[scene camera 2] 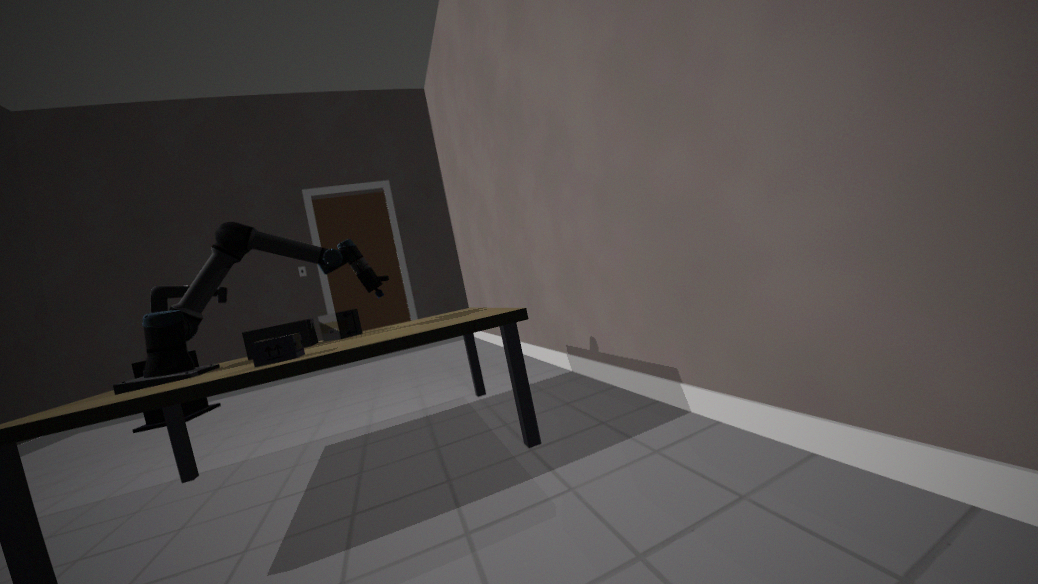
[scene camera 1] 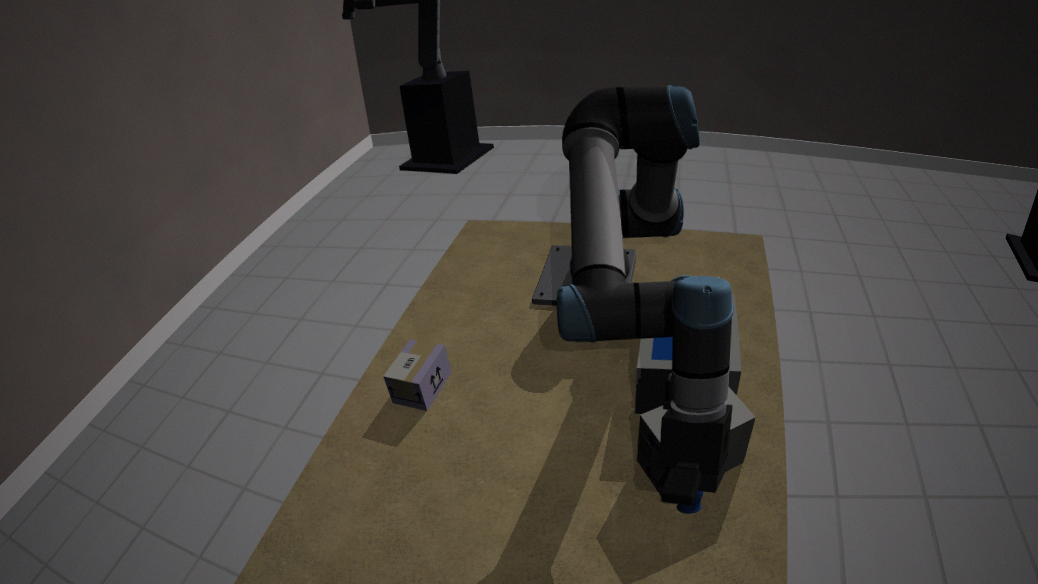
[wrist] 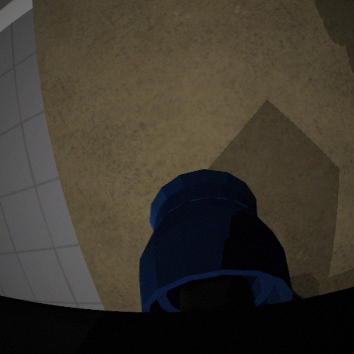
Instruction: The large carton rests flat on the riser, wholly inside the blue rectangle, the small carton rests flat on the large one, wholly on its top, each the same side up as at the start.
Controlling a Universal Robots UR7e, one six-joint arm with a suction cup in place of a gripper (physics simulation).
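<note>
The small carton (scene camera 1: pixel 435 377) (scene camera 2: pixel 277 350), lilac with a label and up arrows, stands on the left part of the table in scene camera 1. The riser (scene camera 1: pixel 651 390), a grey block with the blue rectangle (scene camera 1: pixel 661 348) on top, stands at the right, partly hidden by the arm. The large carton (scene camera 1: pixel 739 444) (scene camera 2: pixel 349 322), grey with a pale top, stands on the table beside the riser, turned at an angle and partly hidden by the wrist. My suction gripper (scene camera 1: pixel 689 504) (scene camera 2: pixel 378 293) (wrist: pixel 204 186) is in the air on the camera side of the large carton. Nothing hangs on its blue cup.
The table (scene camera 1: pixel 464 501) (scene camera 2: pixel 406 334) (wrist: pixel 125 100) carries the arm's base plate (scene camera 1: pixel 550 279) at the back. A shadow falls on the table below the cup. Another arm on a dark pedestal (scene camera 1: pixel 439 119) stands on the floor behind. A door (scene camera 2: pixel 359 254) is in the far wall.
</note>
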